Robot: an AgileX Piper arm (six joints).
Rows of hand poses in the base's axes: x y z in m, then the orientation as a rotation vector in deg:
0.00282 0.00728 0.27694 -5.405 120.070 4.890
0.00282 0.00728 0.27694 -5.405 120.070 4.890
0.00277 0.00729 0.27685 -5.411 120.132 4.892
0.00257 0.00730 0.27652 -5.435 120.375 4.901
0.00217 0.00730 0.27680 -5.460 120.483 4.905
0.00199 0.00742 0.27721 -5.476 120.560 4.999
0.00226 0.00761 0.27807 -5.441 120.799 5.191
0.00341 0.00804 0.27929 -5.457 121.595 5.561
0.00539 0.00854 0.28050 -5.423 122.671 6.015
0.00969 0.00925 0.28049 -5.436 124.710 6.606
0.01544 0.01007 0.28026 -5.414 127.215 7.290
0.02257 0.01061 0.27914 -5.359 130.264 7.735
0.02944 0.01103 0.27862 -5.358 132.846 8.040
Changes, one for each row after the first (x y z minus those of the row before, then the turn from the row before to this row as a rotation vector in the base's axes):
0.00000 0.00000 0.00000 0.000 0.000 0.000
-0.00005 0.00001 -0.00009 -0.004 0.062 0.005
-0.00020 0.00001 -0.00033 -0.017 0.243 0.019
-0.00040 0.00000 0.00028 -0.013 0.108 0.019
-0.00018 0.00012 0.00041 0.056 0.082 0.049
0.00027 0.00019 0.00086 0.138 0.250 0.051
0.00115 0.00043 0.00122 0.212 0.816 0.156
0.00198 0.00050 0.00121 0.273 1.101 0.152
0.00430 0.00071 -0.00001 0.289 2.070 0.236
0.00575 0.00082 -0.00023 0.332 2.543 0.245
0.00713 0.00054 -0.00112 0.128 3.070 0.138
0.00687 0.00042 -0.00052 0.038 2.594 0.127

